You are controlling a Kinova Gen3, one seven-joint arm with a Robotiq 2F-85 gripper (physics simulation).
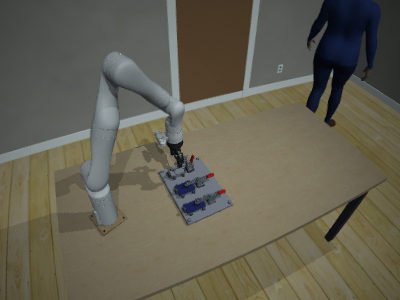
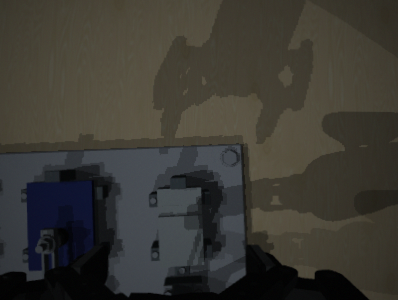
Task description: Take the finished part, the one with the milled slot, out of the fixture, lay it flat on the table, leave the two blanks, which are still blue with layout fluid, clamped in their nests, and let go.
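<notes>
The finished part, pale grey with a slot line across it, lies in its nest at the far end of the fixture plate. Its toggle clamp has its red handle raised, and no clamp arm lies over the part's visible top. One blue blank sits in the middle nest with a clamp arm over it; the other blue blank is clamped in the near nest. My gripper is open and empty, above the finished part's end of the plate; its exact height is unclear.
The wooden table extends around the plate. Red clamp handles stick out beside the blanks. A bolt head sits at the plate's corner. A person in blue stands behind the table's far right corner.
</notes>
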